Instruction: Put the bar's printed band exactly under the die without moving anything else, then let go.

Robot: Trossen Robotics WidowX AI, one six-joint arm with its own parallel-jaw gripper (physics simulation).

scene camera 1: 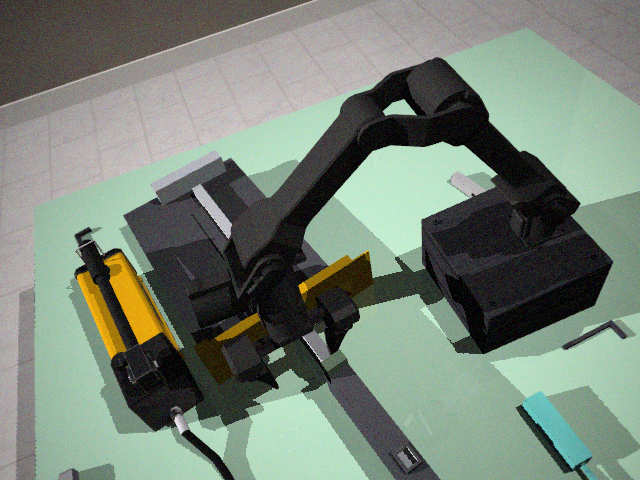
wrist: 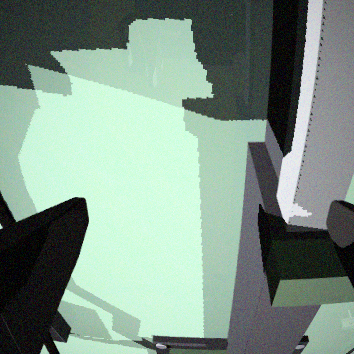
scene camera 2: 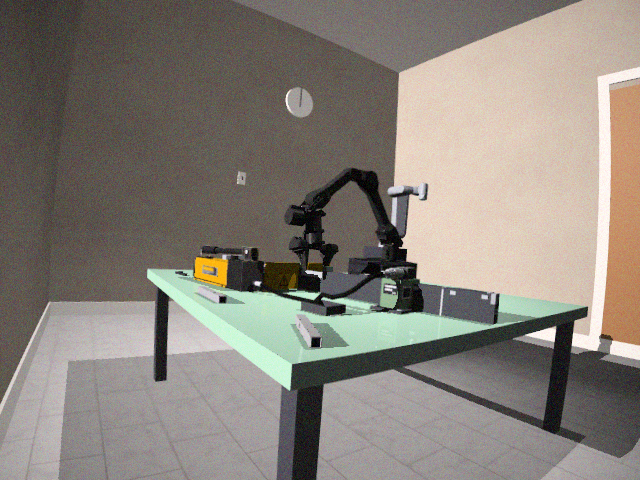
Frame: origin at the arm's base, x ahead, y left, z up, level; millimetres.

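Where they show: gripper, between the fingertips: (scene camera 1: 305,371) (wrist: 210,211) (scene camera 2: 315,271); arm's base, origin of its link: (scene camera 1: 535,225) (scene camera 2: 390,260).
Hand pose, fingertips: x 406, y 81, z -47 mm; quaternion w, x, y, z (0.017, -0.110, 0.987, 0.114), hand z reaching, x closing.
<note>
Things, the pixels of their centre, and the offset from my fingertips. "*": a spot on its surface instead.
- pale grey bar, a spot on its surface: (wrist: 330,110) (scene camera 1: 312,341) * 45 mm right, 24 mm back, 3 mm down
- dark rail, a spot on its surface: (wrist: 245,260) * 68 mm left, 44 mm back, 38 mm down
- green block, a spot on its surface: (wrist: 312,292) * 10 mm left, 41 mm back, 20 mm up
- yellow-and-black unit, a spot on its surface: (scene camera 1: 134,299) * 225 mm right, 239 mm ahead, 11 mm up
- cyan tool, middle of its body: (scene camera 1: 581,464) 226 mm left, 306 mm back, 59 mm down
- hex key, middle of its body: (scene camera 1: 594,341) 75 mm left, 429 mm back, 70 mm down
- green device, a spot on its surface: (scene camera 2: 390,294) * 334 mm left, 49 mm back, 28 mm down
A pale grey bar (scene camera 1: 316,345) (wrist: 330,110) lies lengthwise along the dark rail (scene camera 1: 367,397) (wrist: 245,260). A row of small dark marks runs along its edge in the wrist view; no printed band can be made out. A green block (wrist: 312,292) sits at its near end. My gripper (scene camera 1: 305,367) (scene camera 2: 314,269) (wrist: 210,211) is open and empty, pointing down near this end; the bar's end is close to the right fingertip in the wrist view. The dark machine (scene camera 1: 170,229) stands behind the yellow guard (scene camera 1: 338,276) (scene camera 2: 281,275). My arm hides its middle, and the die cannot be made out.
A yellow-and-black unit (scene camera 1: 134,299) (scene camera 2: 211,271) with a cable stands beside the machine. A cyan tool (scene camera 1: 555,431) and a hex key (scene camera 1: 589,335) lie near my base (scene camera 1: 537,284). Two grey tubes (scene camera 2: 210,294) (scene camera 2: 308,330) and a green device (scene camera 2: 390,294) are also on the table.
</note>
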